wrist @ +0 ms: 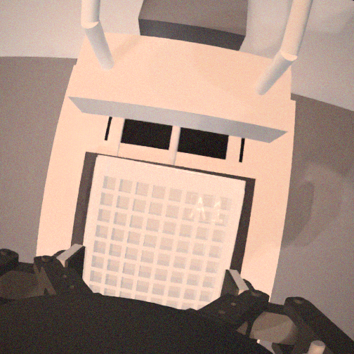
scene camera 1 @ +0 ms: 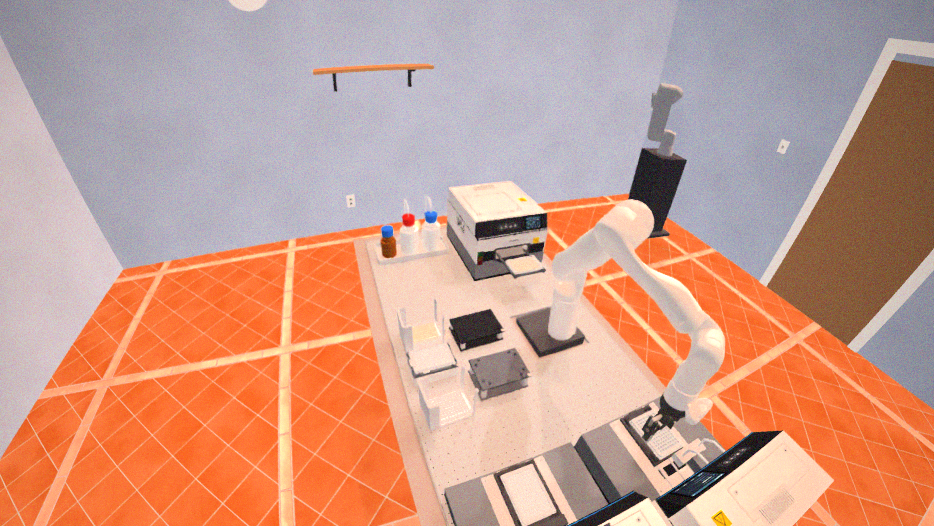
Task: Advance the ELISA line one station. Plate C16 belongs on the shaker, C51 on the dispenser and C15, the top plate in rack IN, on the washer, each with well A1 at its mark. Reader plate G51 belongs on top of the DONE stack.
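Frame: origin at the arm's base, x ahead, y left, z up, level; centimetres.
Seen in the pictures: gripper, fingertip midpoint: [scene camera 1: 656, 433]; arm's base, link origin: [scene camera 1: 560, 331].
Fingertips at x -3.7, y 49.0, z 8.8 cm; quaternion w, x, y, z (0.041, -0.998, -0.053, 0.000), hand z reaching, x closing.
Offsets run from my fingertips to a thing's middle. "spot": to the spot under its first point.
My gripper [scene camera 1: 654, 429] [wrist: 152, 274] is shut on a white well plate {dy -0.2, dx +0.0, dz -0.2 cm} [scene camera 1: 667, 446] [wrist: 160, 225], one finger at each long side. The plate lies over the dark recess of a beige carriage [wrist: 60, 210], with dark margins showing on both sides; whether it touches the bottom is hidden. A faint A1 shows near the plate's far right corner in the wrist view. Its plate code is not readable. Another white plate {dy +2.5, dx +37.9, dz -3.6 cm} [scene camera 1: 529, 494] lies on the neighbouring instrument's carriage. A clear rack {spot: dy -23.3, dx +55.6, dz +0.0 cm} [scene camera 1: 431, 410] holds pale plates; another rack {spot: dy -53.7, dx +58.9, dz +0.3 cm} [scene camera 1: 403, 329] holds a yellowish plate. A white plate {dy -44.6, dx +51.5, dz -4.7 cm} [scene camera 1: 432, 358] lies between them.
A reader {dy -107.5, dx +11.1, dz +2.6 cm} [scene camera 1: 498, 207] with its tray {dy -76.9, dx +8.2, dz +2.0 cm} [scene camera 1: 525, 264] out stands at the far end. A black device {dy -57.2, dx +32.1, dz -8.5 cm} [scene camera 1: 475, 328] and a grey device {dy -36.4, dx +30.7, dz -7.5 cm} [scene camera 1: 498, 373] stand mid-table. Bottles {dy -115.8, dx +48.9, dz +1.4 cm} [scene camera 1: 409, 235] stand at the back left. Two pale tubes [wrist: 96, 45] [wrist: 277, 72] rise beyond the held plate.
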